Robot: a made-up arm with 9 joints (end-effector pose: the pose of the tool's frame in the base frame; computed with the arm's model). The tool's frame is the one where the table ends.
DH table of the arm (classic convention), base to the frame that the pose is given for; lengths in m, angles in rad. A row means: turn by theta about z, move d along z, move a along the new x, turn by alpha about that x. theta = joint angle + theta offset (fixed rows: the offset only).
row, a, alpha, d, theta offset
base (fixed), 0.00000, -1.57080, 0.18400, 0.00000
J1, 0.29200, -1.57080, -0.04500, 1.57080
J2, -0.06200, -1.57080, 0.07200, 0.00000
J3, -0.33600, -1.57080, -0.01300, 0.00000
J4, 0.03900, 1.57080, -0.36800, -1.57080
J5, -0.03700, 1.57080, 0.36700, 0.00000
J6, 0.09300, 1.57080, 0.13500, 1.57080
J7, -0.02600, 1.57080, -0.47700, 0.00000
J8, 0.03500, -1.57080, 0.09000, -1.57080
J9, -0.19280, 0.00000, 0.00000, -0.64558
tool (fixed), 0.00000, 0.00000, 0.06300, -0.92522
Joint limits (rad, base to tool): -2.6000..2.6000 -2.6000..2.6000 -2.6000..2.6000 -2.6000..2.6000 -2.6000..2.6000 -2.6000..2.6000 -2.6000..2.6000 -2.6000..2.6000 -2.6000..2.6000
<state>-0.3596 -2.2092 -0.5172 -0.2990 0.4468 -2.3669 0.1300 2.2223 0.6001</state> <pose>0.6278 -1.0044 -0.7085 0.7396 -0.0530 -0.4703 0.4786</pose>
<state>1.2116 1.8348 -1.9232 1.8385 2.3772 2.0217 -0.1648 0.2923 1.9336</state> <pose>-0.2014 0.2191 -0.4365 0.1121 0.3120 -0.6241 -0.7075</pose>
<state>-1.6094 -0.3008 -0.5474 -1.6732 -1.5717 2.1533 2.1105 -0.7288 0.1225</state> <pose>-0.1367 -0.1914 -0.2726 0.1351 0.9443 -0.2284 0.1945</pose>
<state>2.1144 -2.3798 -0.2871 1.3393 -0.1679 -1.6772 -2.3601 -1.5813 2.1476</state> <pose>-0.9814 -0.0167 1.4686 0.8065 -0.4693 -0.2888 0.2140</pose>
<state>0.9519 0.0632 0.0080 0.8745 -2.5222 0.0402 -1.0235 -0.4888 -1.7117</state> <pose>0.1216 -0.6682 0.1128 0.6340 0.3677 -0.5654 0.3784</pose>
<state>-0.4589 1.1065 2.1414 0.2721 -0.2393 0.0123 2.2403 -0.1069 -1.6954</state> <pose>-0.1081 -0.4243 -1.0803 0.0911 -0.7249 0.1803 -0.6586</pose>
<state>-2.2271 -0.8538 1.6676 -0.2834 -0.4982 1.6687 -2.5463 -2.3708 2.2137</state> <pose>0.6113 0.5631 0.4441 0.1139 -0.4709 0.1022 0.8688</pose>
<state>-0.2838 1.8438 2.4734 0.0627 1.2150 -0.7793 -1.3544 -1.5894 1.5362</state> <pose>-0.0059 -1.2748 0.1426 0.5816 0.5484 -0.3832 0.4627</pose>
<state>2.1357 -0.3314 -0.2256 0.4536 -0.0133 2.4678 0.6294 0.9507 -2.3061</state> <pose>0.2374 -0.2459 0.7723 0.5713 -0.6400 0.4731 -0.2006</pose>
